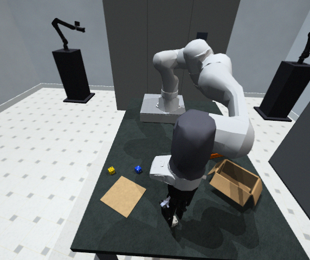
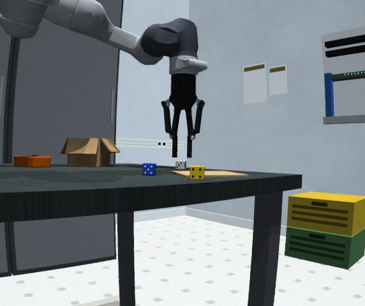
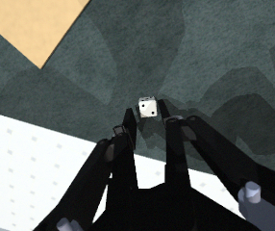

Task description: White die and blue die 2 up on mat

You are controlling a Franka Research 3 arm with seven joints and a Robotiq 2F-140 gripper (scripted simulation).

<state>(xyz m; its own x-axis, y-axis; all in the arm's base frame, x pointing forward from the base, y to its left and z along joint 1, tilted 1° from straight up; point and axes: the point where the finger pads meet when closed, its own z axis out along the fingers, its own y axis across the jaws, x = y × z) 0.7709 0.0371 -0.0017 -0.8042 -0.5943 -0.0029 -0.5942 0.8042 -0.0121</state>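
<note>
Now: hand 5 cm above the white die. Round my hand: tan mat (9 cm behind, 21 cm to the right, 6 cm below); blue die (22 cm behind, 17 cm to the right, 5 cm below); cardboard box (18 cm behind, 27 cm to the left, 2 cm below).
</note>
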